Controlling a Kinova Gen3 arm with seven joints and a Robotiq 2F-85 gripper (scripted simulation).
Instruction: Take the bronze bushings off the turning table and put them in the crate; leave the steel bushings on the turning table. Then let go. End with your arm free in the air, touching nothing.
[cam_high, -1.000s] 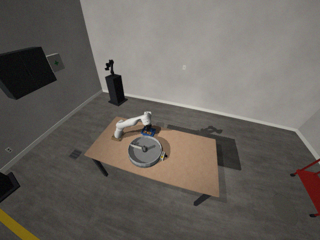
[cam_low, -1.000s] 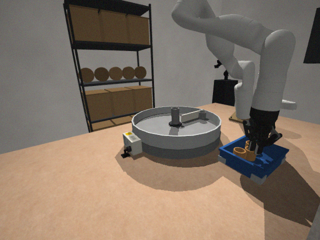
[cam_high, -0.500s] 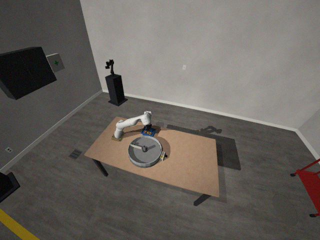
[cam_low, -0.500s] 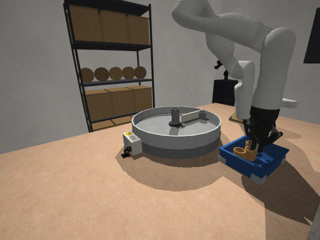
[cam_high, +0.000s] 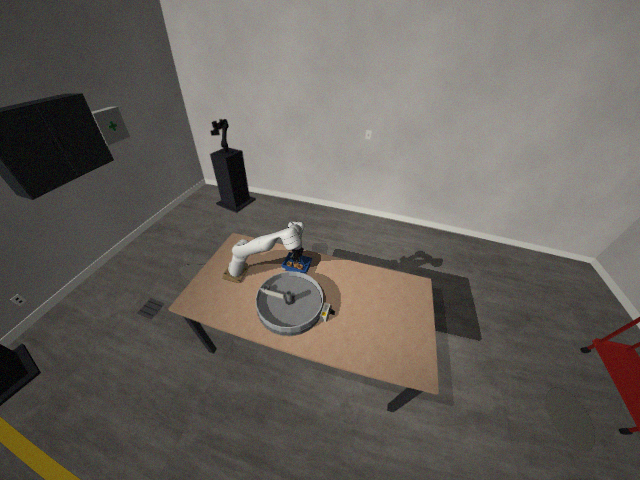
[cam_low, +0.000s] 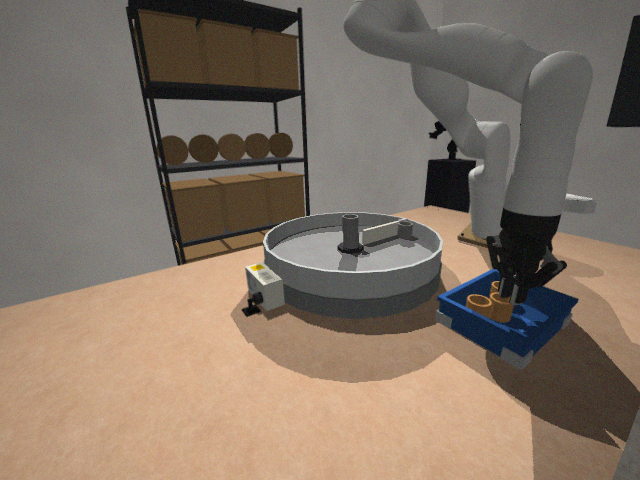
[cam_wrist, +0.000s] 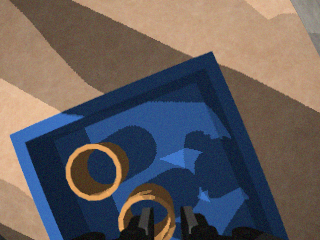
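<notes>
Right now my hand is 40 mm above the blue crate. Round my hand: grey turning table: 320 mm to the right, 150 mm ahead, 10 mm below.
</notes>
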